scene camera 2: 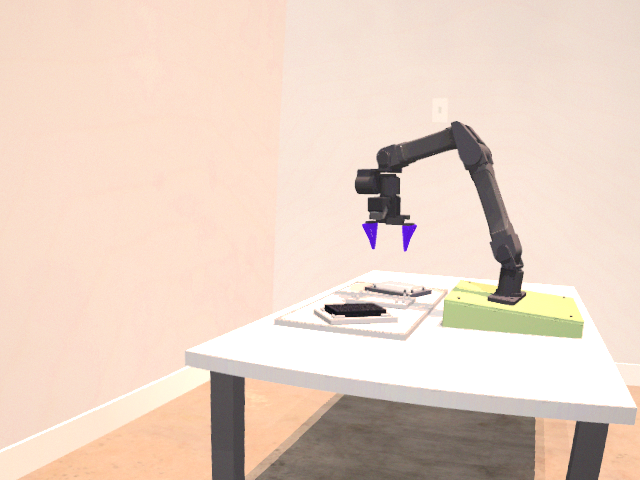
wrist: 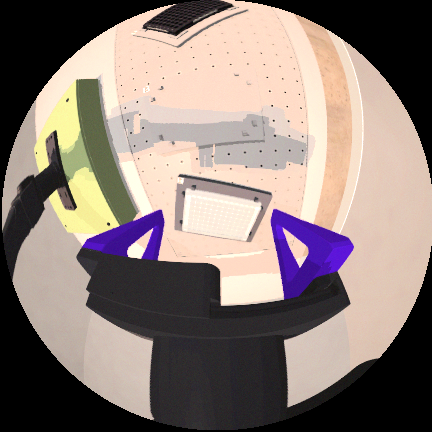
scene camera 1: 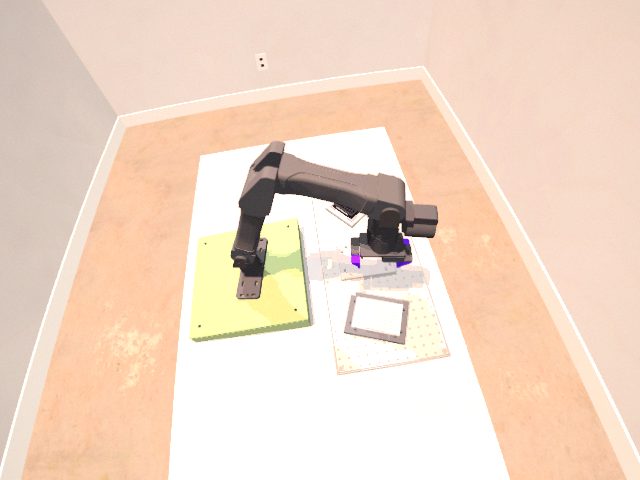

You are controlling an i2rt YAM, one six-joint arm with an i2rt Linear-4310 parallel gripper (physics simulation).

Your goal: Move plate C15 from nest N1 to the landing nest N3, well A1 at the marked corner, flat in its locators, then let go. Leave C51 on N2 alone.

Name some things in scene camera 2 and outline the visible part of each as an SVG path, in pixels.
My gripper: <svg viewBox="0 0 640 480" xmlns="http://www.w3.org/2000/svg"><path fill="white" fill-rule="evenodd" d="M362 224L372 249L375 249L378 223L402 225L404 252L407 251L410 239L417 227L415 223L404 223L405 219L410 220L410 215L385 215L384 219L376 221L371 220L369 215L370 221L365 221L365 224Z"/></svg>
A black well plate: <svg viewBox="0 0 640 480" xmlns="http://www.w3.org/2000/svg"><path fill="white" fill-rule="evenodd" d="M324 306L325 311L330 315L345 315L345 318L374 317L388 314L386 313L387 309L374 303L325 304Z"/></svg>
